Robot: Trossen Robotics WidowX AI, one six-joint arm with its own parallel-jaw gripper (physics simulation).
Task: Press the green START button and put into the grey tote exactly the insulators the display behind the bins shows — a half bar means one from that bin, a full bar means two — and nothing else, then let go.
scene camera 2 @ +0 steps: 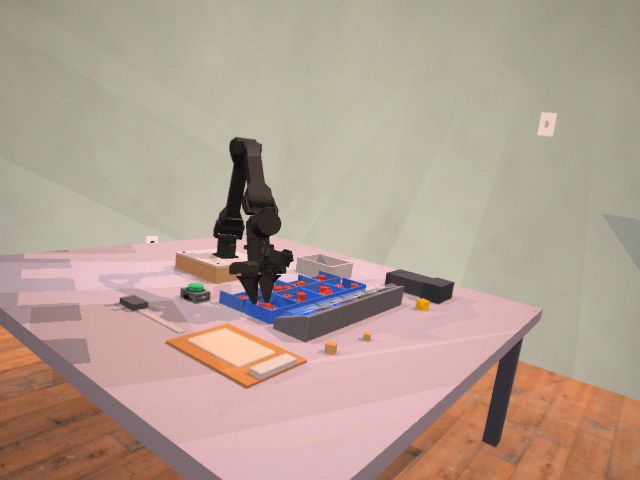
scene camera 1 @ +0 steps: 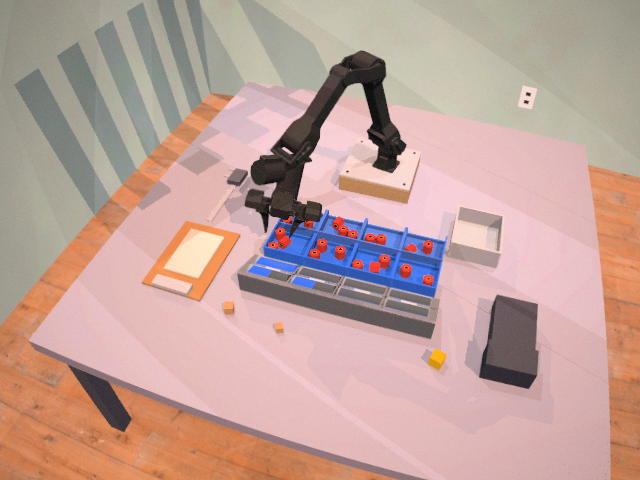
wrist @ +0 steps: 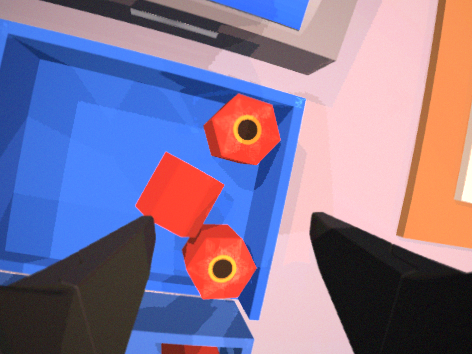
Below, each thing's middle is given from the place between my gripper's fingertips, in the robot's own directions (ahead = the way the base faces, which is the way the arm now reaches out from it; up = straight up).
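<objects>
Taking the grey tote (scene camera 1: 477, 236) as my reference, I find my gripper 10 mm above it, 450 mm to the right of it and 250 mm past it. Then there is the dark box (scene camera 1: 510, 357), which, counted from my hand, is 10 mm below, 620 mm to the left and 30 mm ahead.
</objects>
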